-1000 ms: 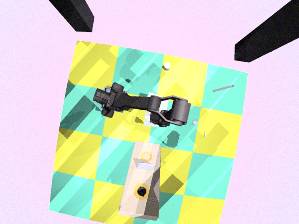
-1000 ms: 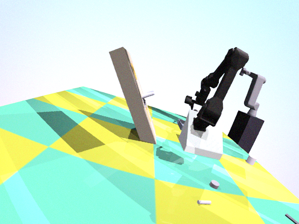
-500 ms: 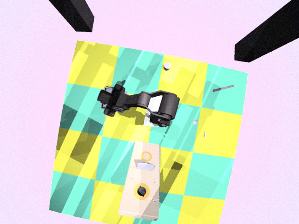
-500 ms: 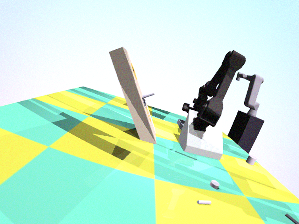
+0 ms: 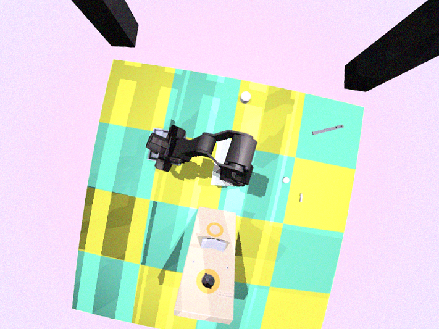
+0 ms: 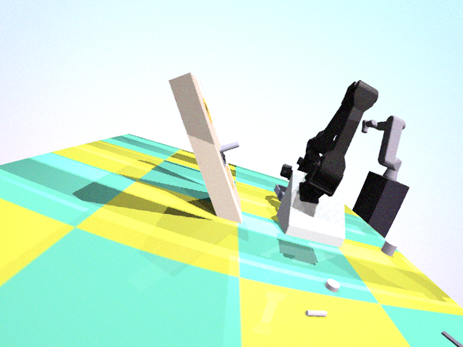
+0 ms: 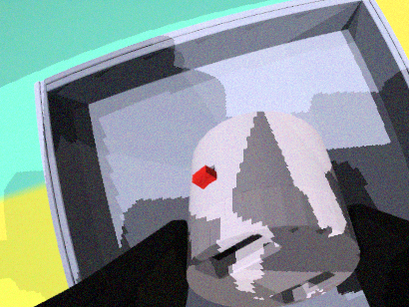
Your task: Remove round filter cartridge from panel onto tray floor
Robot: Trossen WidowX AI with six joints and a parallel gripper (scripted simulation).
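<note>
The round filter cartridge lies right at my gripper tip. Round my gripper tip: short peg 180 mm ahead, 650 mm to the left, 40 mm below; then beige service panel 420 mm ahead, 240 mm to the left, 130 mm above; then grey tray 40 mm below.
</note>
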